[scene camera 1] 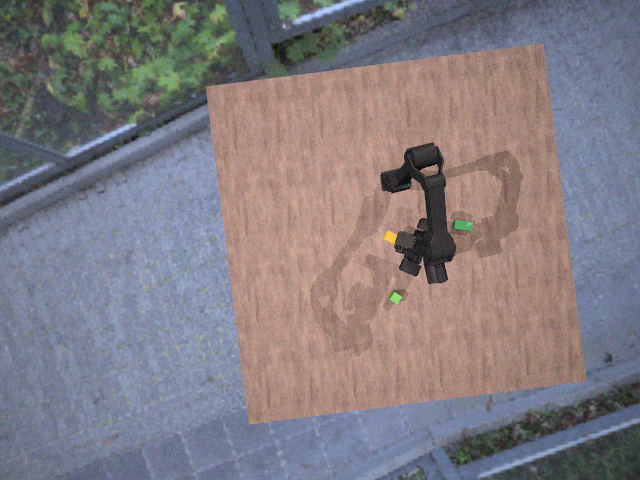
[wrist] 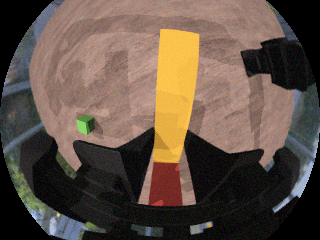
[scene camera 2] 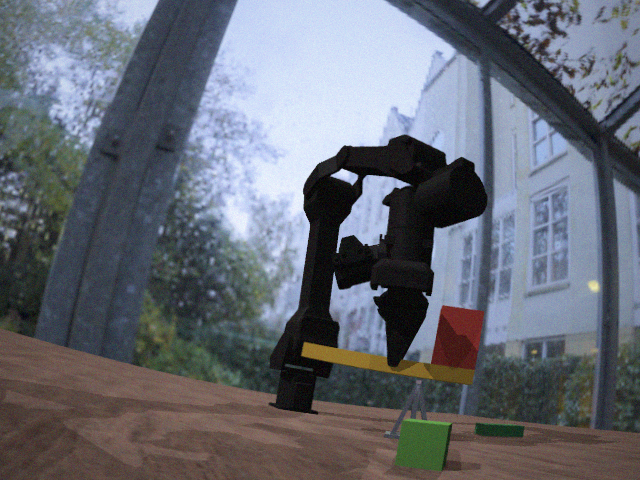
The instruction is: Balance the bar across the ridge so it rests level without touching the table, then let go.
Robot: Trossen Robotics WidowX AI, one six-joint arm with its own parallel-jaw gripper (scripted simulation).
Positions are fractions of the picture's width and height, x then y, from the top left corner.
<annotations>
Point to a yellow bar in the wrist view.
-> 0.56,0.21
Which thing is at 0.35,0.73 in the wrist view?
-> The gripper.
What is the gripper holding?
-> A yellow bar.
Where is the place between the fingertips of the gripper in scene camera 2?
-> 0.61,0.77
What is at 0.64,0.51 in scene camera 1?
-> The gripper.
</annotations>
